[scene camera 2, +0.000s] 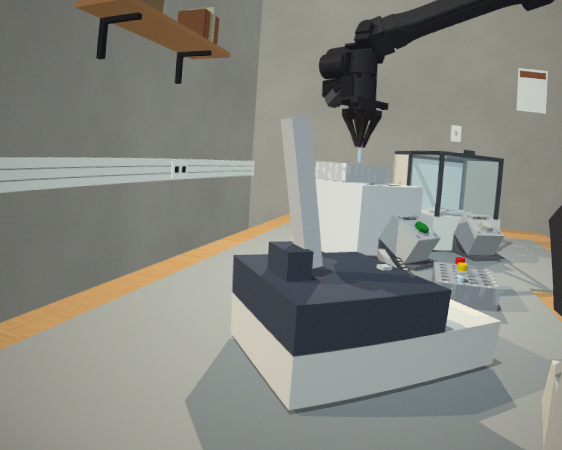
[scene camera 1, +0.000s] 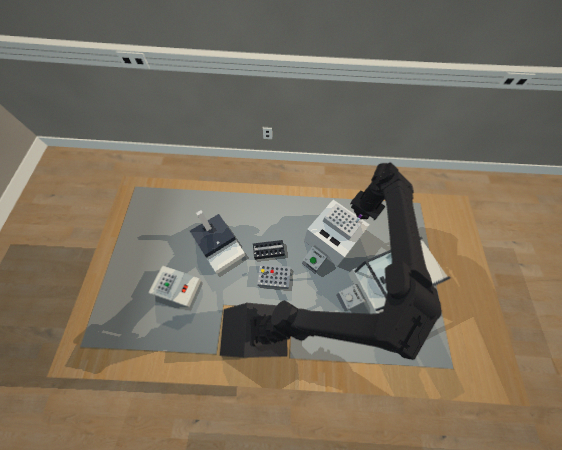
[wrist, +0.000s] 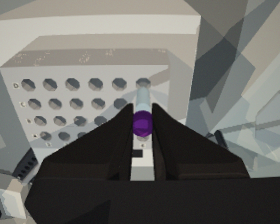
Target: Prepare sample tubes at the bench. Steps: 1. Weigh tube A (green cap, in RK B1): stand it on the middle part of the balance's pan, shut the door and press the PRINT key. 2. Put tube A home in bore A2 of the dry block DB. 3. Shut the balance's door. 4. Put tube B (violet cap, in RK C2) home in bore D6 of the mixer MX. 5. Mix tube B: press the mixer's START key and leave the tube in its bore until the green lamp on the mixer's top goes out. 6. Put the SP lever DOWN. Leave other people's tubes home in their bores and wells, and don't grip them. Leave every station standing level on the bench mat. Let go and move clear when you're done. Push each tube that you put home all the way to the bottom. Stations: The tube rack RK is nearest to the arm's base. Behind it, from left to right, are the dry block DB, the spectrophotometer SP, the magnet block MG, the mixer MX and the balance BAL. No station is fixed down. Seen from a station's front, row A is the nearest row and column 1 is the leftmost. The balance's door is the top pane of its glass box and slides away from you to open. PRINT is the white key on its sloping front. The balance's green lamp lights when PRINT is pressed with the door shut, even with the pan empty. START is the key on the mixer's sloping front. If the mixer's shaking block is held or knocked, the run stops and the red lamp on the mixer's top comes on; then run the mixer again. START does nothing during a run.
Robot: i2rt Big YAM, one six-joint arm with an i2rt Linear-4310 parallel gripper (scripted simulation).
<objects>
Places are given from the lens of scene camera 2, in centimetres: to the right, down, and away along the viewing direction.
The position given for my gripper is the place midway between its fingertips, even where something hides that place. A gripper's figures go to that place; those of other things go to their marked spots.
my gripper (scene camera 2: 359,147): 17, -16, 90
spectrophotometer (scene camera 2: 357,326): 5, 7, 28
glass-box balance (scene camera 2: 469,186): 41, -8, 89
The marked spots on the glass-box balance and the spectrophotometer are 72 cm apart.
</objects>
